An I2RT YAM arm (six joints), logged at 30 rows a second.
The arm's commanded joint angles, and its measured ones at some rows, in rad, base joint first. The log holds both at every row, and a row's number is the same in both.
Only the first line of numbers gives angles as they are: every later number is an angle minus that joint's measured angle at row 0.
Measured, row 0:
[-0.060, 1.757, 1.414, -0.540, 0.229, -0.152]
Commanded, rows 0 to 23:
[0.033, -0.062, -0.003, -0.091, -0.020, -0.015]
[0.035, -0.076, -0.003, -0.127, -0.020, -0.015]
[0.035, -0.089, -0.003, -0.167, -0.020, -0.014]
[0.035, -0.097, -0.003, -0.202, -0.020, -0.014]
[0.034, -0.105, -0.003, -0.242, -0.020, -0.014]
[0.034, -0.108, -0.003, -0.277, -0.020, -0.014]
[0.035, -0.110, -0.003, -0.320, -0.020, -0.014]
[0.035, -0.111, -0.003, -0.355, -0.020, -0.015]
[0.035, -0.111, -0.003, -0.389, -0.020, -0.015]
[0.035, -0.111, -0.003, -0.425, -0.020, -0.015]
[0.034, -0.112, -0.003, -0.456, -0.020, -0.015]
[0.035, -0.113, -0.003, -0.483, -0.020, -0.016]
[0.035, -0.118, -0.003, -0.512, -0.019, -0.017]
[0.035, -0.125, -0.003, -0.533, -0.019, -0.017]
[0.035, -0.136, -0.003, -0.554, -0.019, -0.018]
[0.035, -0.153, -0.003, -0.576, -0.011, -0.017]
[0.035, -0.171, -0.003, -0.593, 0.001, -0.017]
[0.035, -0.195, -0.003, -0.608, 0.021, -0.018]
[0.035, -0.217, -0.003, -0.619, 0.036, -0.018]
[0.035, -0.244, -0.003, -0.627, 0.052, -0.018]
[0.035, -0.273, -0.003, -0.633, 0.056, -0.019]
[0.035, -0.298, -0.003, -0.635, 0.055, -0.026]
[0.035, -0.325, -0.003, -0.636, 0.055, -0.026]
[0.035, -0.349, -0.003, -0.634, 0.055, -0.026]
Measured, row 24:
[0.032, -0.274, -0.002, -0.628, 0.039, -0.009]
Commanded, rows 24 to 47:
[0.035, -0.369, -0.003, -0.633, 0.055, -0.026]
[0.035, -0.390, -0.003, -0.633, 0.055, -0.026]
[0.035, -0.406, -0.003, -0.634, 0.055, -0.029]
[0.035, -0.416, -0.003, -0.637, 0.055, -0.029]
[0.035, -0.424, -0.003, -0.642, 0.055, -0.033]
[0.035, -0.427, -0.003, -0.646, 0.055, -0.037]
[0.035, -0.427, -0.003, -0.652, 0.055, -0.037]
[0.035, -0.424, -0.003, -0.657, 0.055, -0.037]
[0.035, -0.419, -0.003, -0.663, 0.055, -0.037]
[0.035, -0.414, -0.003, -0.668, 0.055, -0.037]
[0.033, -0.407, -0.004, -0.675, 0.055, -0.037]
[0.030, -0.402, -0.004, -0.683, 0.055, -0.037]
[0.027, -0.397, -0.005, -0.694, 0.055, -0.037]
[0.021, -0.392, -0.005, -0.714, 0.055, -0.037]
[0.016, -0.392, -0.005, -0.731, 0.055, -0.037]
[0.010, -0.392, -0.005, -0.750, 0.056, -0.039]
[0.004, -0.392, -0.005, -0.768, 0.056, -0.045]
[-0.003, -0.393, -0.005, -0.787, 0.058, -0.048]
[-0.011, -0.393, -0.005, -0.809, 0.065, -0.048]
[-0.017, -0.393, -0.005, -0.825, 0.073, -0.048]
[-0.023, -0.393, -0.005, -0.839, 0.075, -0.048]
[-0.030, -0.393, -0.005, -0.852, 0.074, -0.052]
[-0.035, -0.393, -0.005, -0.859, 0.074, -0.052]
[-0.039, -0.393, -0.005, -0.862, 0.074, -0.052]
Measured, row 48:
[-0.028, -0.391, -0.002, -0.850, 0.065, -0.037]
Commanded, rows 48 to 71:
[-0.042, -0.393, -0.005, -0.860, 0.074, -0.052]
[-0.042, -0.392, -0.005, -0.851, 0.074, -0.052]
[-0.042, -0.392, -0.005, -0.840, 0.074, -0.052]
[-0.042, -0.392, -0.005, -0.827, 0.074, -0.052]
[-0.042, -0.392, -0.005, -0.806, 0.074, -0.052]
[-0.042, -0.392, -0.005, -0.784, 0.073, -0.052]
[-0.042, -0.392, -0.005, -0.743, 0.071, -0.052]
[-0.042, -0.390, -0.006, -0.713, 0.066, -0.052]
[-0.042, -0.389, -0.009, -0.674, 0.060, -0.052]
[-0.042, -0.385, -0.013, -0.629, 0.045, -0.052]
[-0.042, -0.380, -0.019, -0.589, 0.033, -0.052]
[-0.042, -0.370, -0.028, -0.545, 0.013, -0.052]
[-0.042, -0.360, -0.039, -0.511, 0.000, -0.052]
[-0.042, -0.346, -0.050, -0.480, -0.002, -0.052]
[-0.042, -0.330, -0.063, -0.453, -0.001, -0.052]
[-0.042, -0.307, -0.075, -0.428, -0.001, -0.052]
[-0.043, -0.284, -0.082, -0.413, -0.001, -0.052]
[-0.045, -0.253, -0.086, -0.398, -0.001, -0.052]
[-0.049, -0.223, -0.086, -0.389, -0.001, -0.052]
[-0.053, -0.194, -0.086, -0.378, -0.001, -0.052]
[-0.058, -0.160, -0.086, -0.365, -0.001, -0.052]
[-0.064, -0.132, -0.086, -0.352, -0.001, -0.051]
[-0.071, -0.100, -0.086, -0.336, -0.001, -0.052]
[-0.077, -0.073, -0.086, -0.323, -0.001, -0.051]
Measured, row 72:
[-0.059, -0.133, -0.078, -0.339, 0.015, -0.053]
